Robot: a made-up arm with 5 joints.
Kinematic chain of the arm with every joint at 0, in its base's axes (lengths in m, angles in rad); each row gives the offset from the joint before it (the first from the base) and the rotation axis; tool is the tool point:
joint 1: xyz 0 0 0.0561 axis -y
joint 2: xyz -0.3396 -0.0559 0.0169 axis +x
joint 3: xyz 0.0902 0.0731 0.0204 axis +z
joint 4: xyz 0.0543 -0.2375 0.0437 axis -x
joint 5: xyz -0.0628 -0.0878 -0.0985 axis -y
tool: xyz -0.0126 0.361 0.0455
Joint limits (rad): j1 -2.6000..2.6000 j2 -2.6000..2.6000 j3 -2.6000..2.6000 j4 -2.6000..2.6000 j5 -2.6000..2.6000
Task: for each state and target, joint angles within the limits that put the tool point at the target. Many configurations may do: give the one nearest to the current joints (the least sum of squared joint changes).
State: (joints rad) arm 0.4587 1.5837 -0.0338 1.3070 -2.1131
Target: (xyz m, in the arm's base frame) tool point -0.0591 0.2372 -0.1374
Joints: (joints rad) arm 0.6112 1.9546 0.1683 1.4743 -2.1756
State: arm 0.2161 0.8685 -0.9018 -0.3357 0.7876
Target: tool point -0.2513 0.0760 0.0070
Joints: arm 0.4140 0.5655 -1.0630 0.0795 0.9024
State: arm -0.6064 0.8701 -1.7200 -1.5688 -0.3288
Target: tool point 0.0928 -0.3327 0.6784
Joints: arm -1.2890 1.3575 -1.8735 -2.1344 -0.3021
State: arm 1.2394 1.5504 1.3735 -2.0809 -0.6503
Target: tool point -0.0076 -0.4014 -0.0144
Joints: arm 1.2200 1.4990 0.9120 -1.7144 -0.5894
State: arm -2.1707 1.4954 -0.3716 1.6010 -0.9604
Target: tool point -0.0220 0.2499 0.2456
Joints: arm -2.0275 2.1364 0.1848 1.7437 -1.0687
